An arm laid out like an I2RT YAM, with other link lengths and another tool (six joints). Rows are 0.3 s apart.
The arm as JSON. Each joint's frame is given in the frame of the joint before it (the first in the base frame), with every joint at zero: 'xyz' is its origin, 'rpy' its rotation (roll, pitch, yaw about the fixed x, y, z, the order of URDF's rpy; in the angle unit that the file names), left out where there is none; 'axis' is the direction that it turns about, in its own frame. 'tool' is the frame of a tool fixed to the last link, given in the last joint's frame.
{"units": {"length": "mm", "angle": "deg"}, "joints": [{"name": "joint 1", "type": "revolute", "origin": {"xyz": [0.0, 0.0, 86.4]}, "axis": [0.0, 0.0, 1.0]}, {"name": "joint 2", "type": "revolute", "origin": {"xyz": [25.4, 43.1, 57.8]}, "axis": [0.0, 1.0, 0.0]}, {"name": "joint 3", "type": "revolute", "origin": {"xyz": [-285.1, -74.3, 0.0]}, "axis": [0.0, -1.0, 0.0]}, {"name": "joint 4", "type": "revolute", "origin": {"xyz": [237.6, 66.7, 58.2]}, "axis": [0.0, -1.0, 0.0]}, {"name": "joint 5", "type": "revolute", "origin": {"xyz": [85.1, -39.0, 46.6]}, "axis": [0.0, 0.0, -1.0]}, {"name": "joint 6", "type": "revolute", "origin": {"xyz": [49.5, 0.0, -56.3]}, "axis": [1.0, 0.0, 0.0]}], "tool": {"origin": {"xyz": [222.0, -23.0, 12.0], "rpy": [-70.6, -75.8, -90.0]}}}
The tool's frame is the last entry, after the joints.
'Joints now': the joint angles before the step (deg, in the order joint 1, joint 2, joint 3, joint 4, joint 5, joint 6). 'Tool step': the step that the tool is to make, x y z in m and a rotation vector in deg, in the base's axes. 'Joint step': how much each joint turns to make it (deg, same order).
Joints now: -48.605, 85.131, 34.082, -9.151, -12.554, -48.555
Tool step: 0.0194, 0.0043, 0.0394, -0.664, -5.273, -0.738
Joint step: 1.667, -5.981, 1.172, -2.192, -1.641, 3.986
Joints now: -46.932, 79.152, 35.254, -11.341, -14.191, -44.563
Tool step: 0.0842, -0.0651, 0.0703, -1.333, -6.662, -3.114
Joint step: 2.546, 11.371, 21.133, -2.451, 0.512, 7.019
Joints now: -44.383, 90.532, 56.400, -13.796, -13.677, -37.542
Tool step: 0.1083, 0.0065, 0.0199, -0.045, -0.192, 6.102
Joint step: 8.764, 14.984, 22.094, -6.473, 1.729, 2.078
